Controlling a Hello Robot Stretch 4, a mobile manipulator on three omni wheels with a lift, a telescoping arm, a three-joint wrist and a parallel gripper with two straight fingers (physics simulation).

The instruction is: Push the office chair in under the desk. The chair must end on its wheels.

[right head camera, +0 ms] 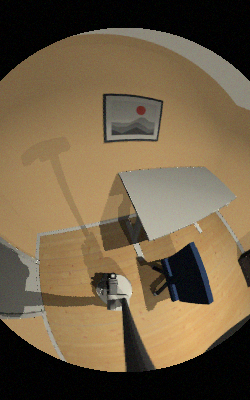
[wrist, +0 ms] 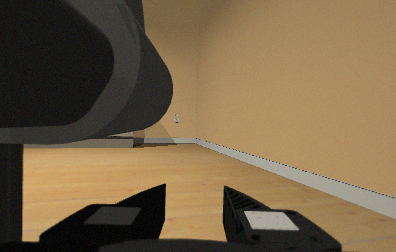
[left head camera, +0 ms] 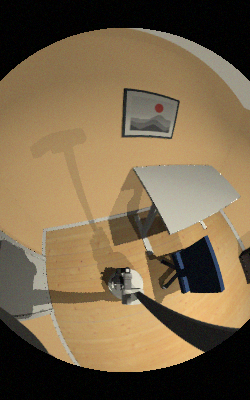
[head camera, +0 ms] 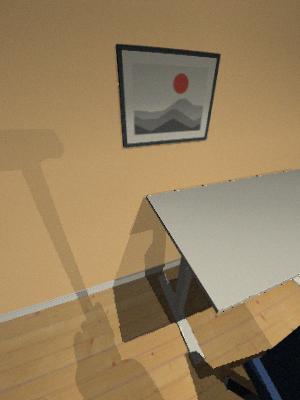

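Note:
The office chair (head camera: 287, 367) (left head camera: 200, 267) (right head camera: 190, 275) has blue edges and a dark backrest face. It looks upright and stands in front of the desk (head camera: 240, 235) (left head camera: 185, 195) (right head camera: 175, 200), out from under its grey top, near the desk's left foot (head camera: 190, 340). Dark base legs (left head camera: 169, 275) (right head camera: 159, 286) show below it on the side toward the robot. The seat top is hidden behind the backrest, and the wheels are too small to tell. My gripper (wrist: 194, 202) is open and empty, with floor beyond its fingers. The chair does not show in the wrist view.
My robot's round base (left head camera: 125, 287) (right head camera: 114, 291) stands left of the chair. A wall with a framed picture (head camera: 167, 97) is behind the desk. A dark box (left head camera: 245, 265) (right head camera: 245, 267) is at the right edge. The wrist view has a wall (wrist: 300, 90) along the right.

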